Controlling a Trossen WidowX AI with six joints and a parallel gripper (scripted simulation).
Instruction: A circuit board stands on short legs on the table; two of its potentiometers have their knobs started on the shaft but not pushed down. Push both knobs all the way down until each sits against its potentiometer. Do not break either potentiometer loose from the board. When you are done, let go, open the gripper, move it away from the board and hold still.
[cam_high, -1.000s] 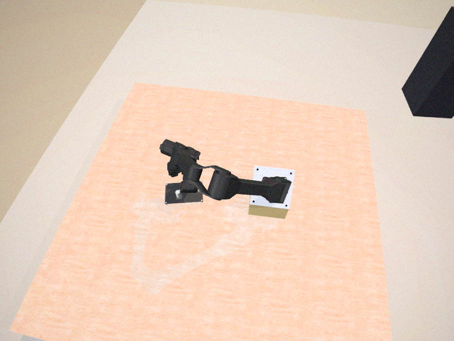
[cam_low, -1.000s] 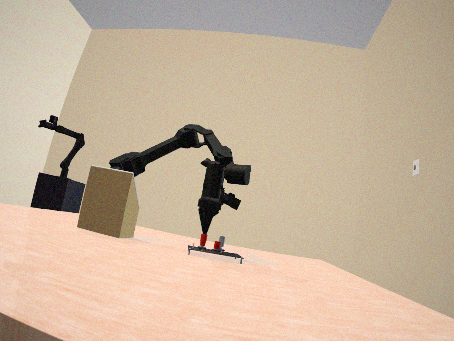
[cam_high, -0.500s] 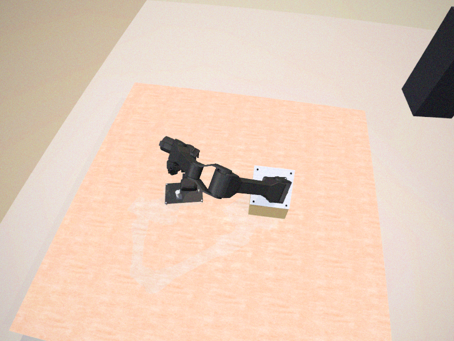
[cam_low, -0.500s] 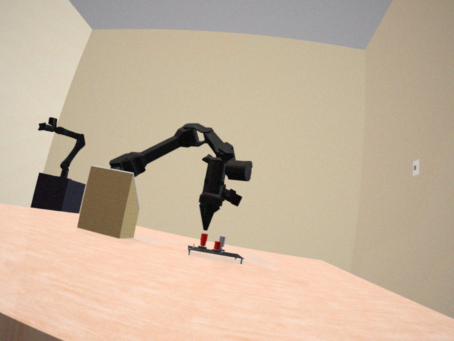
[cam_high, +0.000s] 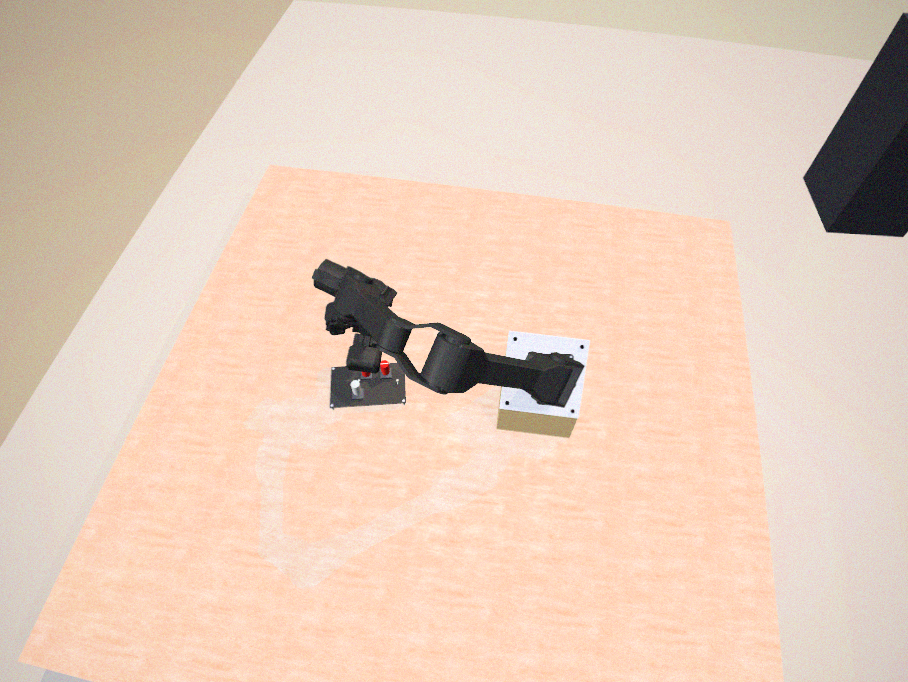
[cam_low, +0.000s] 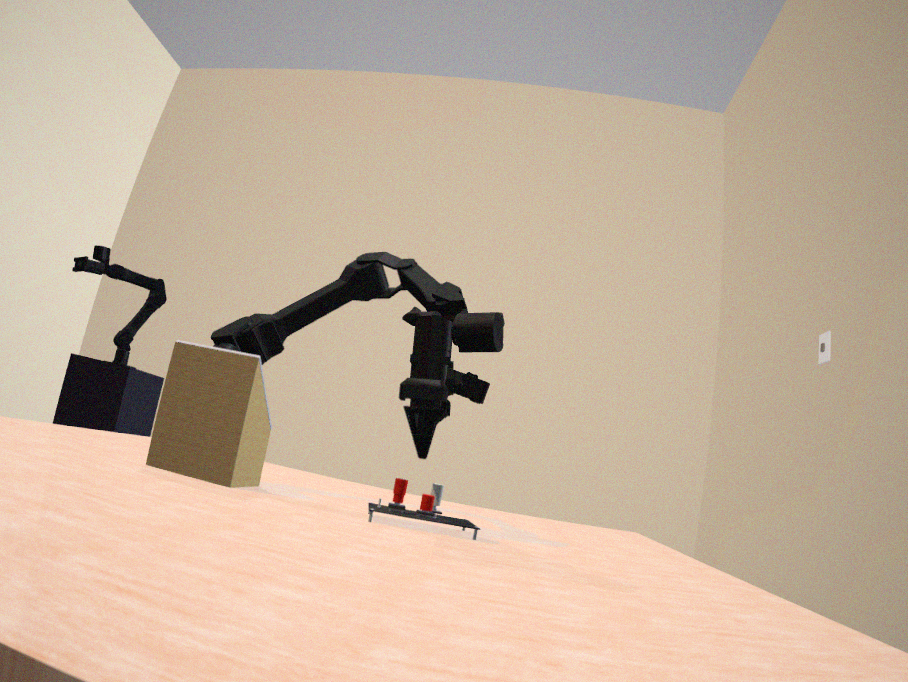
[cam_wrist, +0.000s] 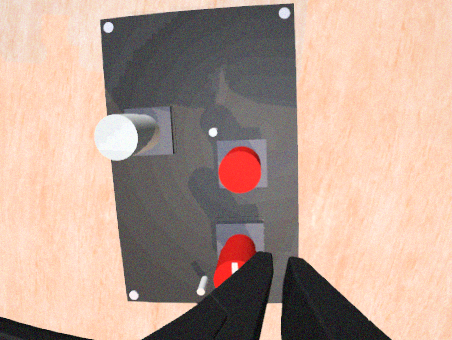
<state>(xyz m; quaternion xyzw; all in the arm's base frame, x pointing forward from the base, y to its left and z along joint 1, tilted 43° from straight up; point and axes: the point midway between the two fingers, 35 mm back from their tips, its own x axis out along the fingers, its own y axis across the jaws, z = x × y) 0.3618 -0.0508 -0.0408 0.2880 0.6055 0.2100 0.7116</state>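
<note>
Right now the red knob is 20 mm behind my gripper tip, 10 mm to the left of it and 50 mm below it.
</note>
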